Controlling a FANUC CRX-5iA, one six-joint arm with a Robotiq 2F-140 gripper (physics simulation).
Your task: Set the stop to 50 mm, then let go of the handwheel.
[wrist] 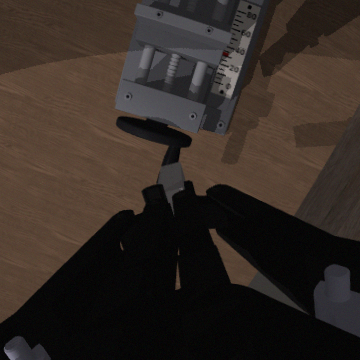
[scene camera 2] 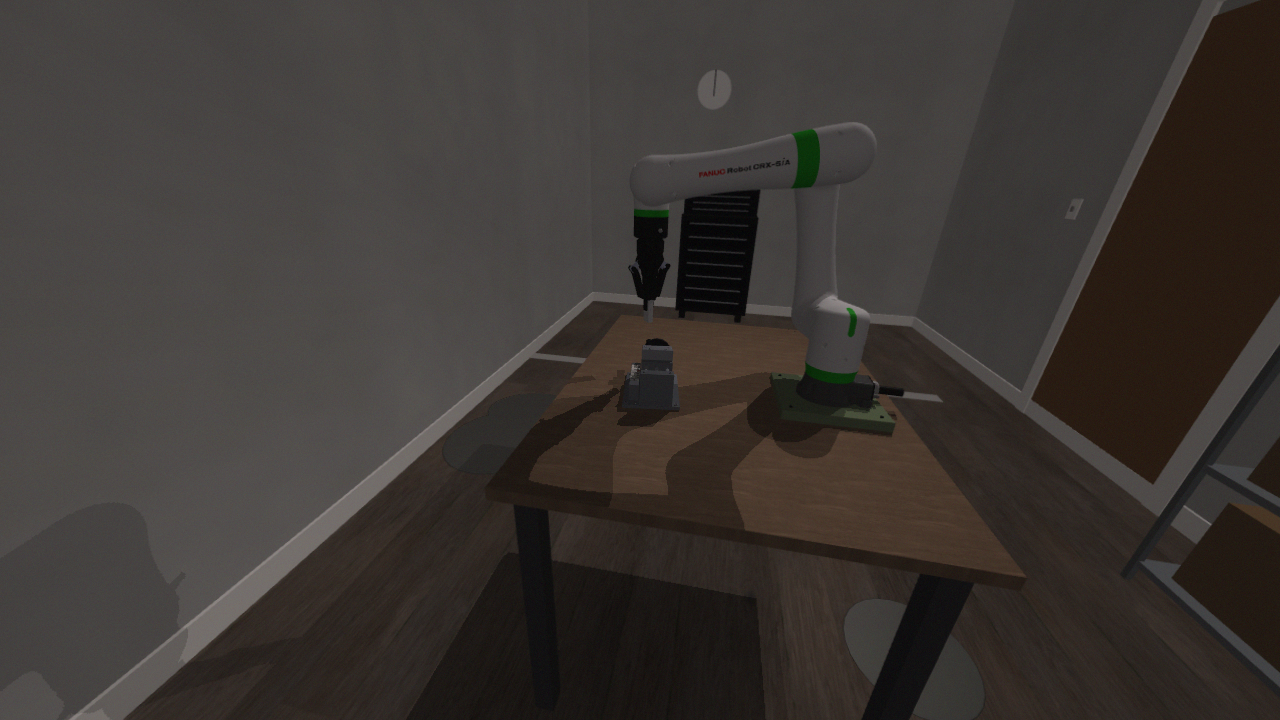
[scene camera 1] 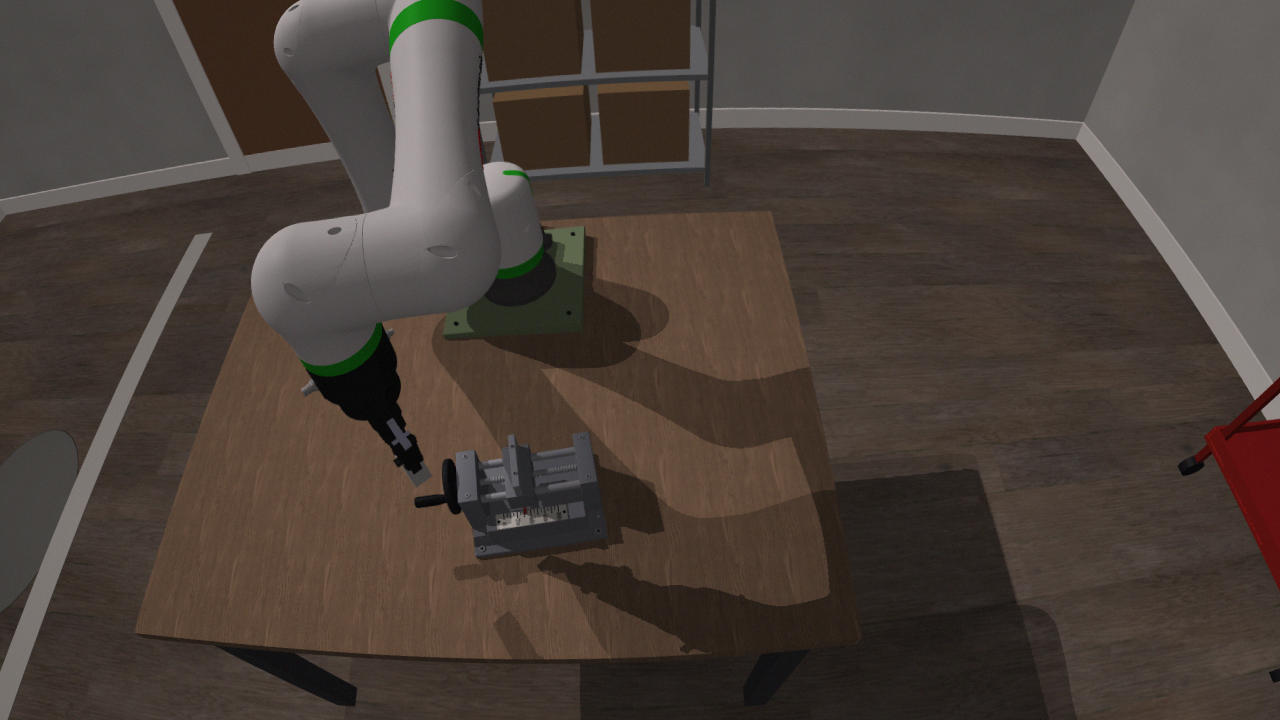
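Observation:
The grey screw-driven device has a sliding stop block. In the wrist view its red pointer stands near the 40 label of the white scale, seemingly a little on the 20 side. The black handwheel is at the device's left end in scene camera 1, with its crank handle sticking outward. My gripper is shut and empty. Its tips are above and beside the handle, apart from it, and hide the handle's outer end in the wrist view.
The device stands on the wooden table. The arm's green base plate is behind it. A shelf rack with boxes stands beyond the table, and a red cart stands at the right in scene camera 1.

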